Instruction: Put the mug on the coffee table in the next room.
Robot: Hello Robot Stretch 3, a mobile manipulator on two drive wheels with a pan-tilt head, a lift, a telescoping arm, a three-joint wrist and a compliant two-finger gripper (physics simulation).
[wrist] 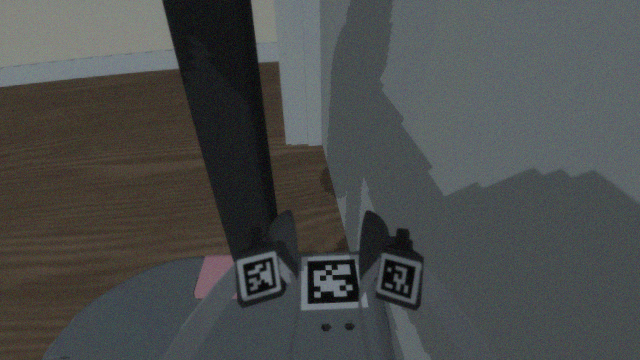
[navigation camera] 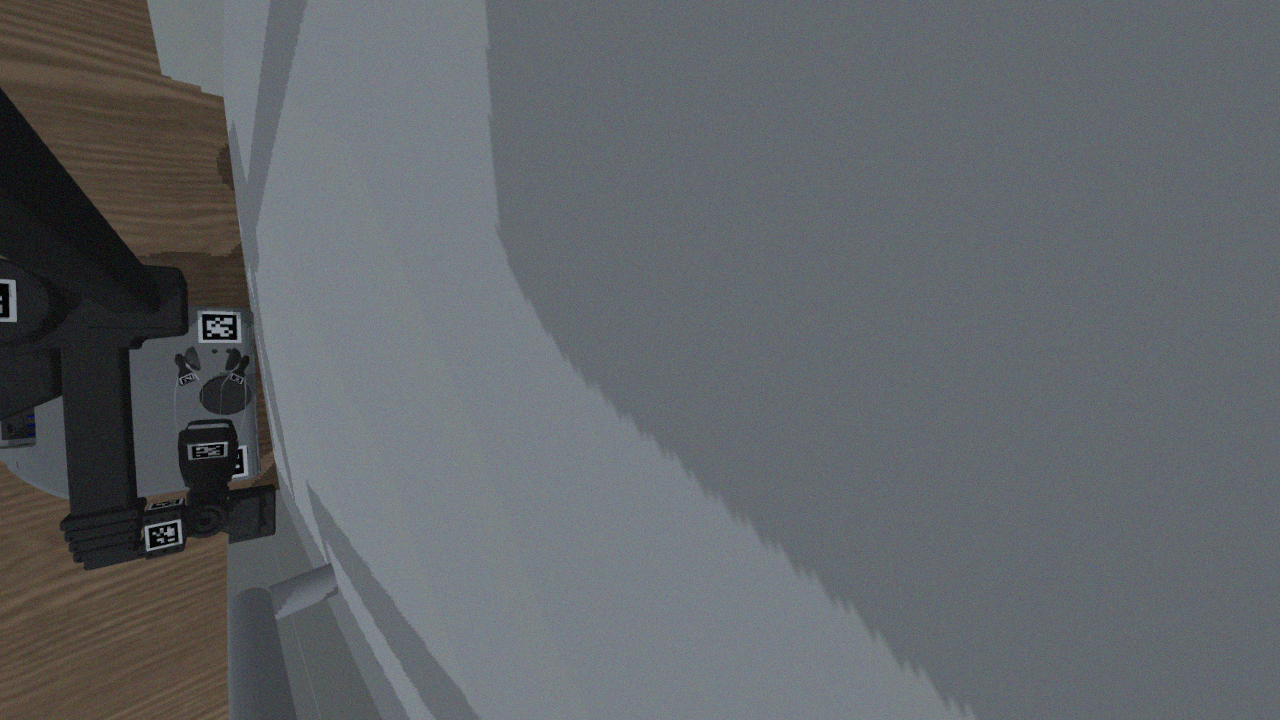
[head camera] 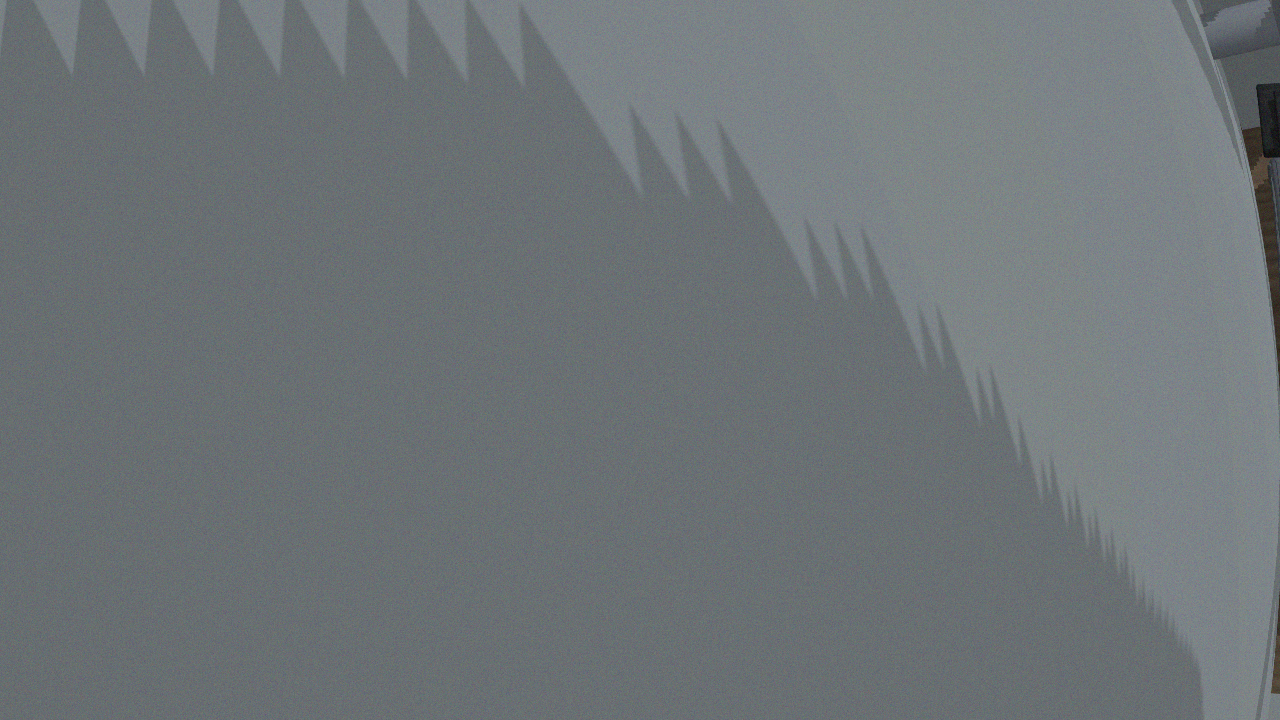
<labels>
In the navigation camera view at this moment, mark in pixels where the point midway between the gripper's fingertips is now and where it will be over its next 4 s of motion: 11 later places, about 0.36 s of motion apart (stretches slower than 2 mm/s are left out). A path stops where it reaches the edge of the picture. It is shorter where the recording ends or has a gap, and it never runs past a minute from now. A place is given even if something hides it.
The gripper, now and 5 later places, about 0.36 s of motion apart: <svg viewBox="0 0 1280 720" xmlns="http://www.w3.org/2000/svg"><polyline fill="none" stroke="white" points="214,348 212,348 211,348 199,348 150,348 59,347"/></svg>
</labels>
